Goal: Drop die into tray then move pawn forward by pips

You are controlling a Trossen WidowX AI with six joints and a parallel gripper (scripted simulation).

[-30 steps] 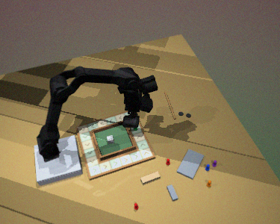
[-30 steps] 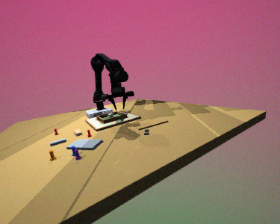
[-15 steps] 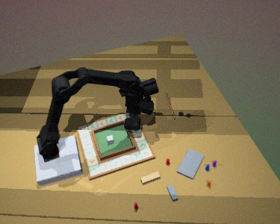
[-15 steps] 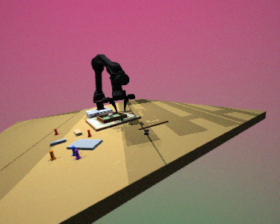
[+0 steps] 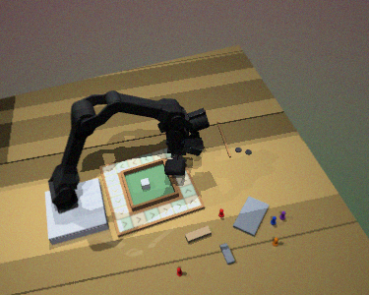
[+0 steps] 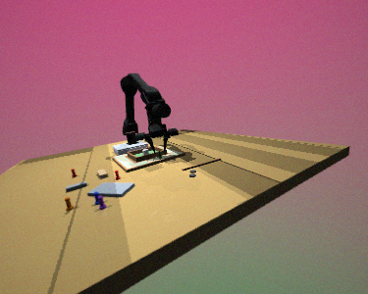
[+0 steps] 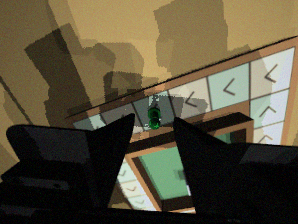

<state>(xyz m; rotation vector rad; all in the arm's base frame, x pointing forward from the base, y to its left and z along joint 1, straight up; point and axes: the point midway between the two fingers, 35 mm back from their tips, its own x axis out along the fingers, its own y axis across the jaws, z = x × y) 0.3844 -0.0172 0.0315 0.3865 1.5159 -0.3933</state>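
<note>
My gripper tip is now 1 cm above the green pawn. The rest, counted from my gripper tip: white die (13 cm behind, 1 cm to the right, 1 cm below); thin stick (20 cm ahead, 7 cm to the left, 3 cm below); green dice tray (12 cm behind, 3 cm below, 2 cm to the right).
</note>
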